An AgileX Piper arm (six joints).
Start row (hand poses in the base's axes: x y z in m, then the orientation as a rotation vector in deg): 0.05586 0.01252 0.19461 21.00 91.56 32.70
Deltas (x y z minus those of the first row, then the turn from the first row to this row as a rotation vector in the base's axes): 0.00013 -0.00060 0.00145 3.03 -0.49 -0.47; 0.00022 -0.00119 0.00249 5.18 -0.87 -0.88; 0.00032 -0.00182 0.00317 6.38 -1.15 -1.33; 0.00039 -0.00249 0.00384 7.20 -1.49 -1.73; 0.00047 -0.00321 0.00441 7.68 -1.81 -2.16; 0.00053 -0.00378 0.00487 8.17 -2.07 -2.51; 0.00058 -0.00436 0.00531 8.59 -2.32 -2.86; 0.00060 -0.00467 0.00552 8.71 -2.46 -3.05; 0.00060 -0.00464 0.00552 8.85 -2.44 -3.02; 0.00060 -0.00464 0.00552 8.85 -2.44 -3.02; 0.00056 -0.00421 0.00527 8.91 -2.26 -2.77; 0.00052 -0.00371 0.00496 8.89 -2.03 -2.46; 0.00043 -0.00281 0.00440 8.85 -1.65 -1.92; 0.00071 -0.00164 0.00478 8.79 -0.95 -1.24; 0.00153 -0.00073 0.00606 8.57 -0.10 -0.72; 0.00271 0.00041 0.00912 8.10 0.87 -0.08; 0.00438 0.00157 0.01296 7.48 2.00 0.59; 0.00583 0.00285 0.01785 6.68 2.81 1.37; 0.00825 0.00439 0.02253 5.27 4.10 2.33
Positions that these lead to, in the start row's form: 0.05599 0.01192 0.19606 23.46 90.23 34.86; 0.05608 0.01133 0.19710 25.25 89.21 36.33; 0.05618 0.01070 0.19778 26.39 88.50 36.97; 0.05625 0.01003 0.19845 27.19 87.85 37.36; 0.05633 0.00931 0.19902 27.76 87.29 37.44; 0.05639 0.00874 0.19948 28.30 86.82 37.59; 0.05644 0.00816 0.19992 28.79 86.36 37.68; 0.05646 0.00785 0.20013 28.97 86.14 37.64; 0.05646 0.00788 0.20013 29.06 86.13 37.77; 0.05646 0.00788 0.20013 29.06 86.13 37.77; 0.05642 0.00831 0.19988 28.98 86.36 38.00; 0.05638 0.00881 0.19957 28.81 86.67 38.20; 0.05629 0.00971 0.19901 28.50 87.19 38.55; 0.05657 0.01088 0.19939 28.18 88.06 38.97; 0.05739 0.01179 0.20067 27.91 89.07 39.12; 0.05857 0.01293 0.20373 27.41 90.30 39.15; 0.06024 0.01409 0.20757 26.82 91.73 39.06; 0.06169 0.01537 0.21246 25.89 92.93 38.94; 0.06411 0.01691 0.21714 24.52 94.80 38.41
